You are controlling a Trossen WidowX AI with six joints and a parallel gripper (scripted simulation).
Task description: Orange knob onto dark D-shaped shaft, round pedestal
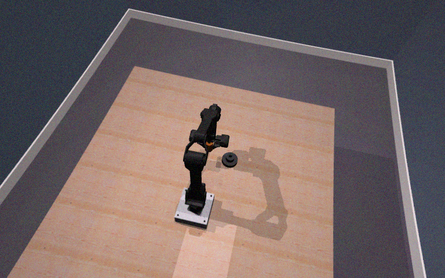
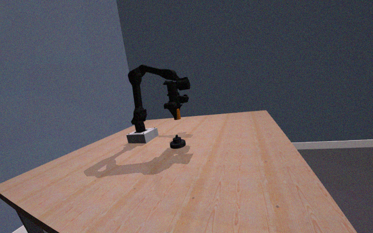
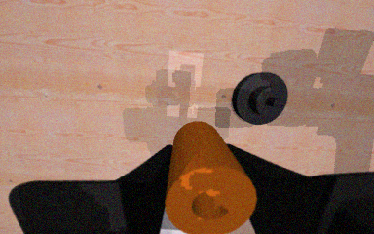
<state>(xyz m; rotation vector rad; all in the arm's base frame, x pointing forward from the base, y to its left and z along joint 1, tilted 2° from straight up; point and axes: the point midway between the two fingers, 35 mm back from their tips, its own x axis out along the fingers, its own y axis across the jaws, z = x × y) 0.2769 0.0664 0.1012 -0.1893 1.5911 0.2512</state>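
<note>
Right now my gripper tip is 50 mm short of the round dark pedestal, 100 mm to the left of it and 100 mm above it. Round my gripper tip: orange knob: 20 mm above.
</note>
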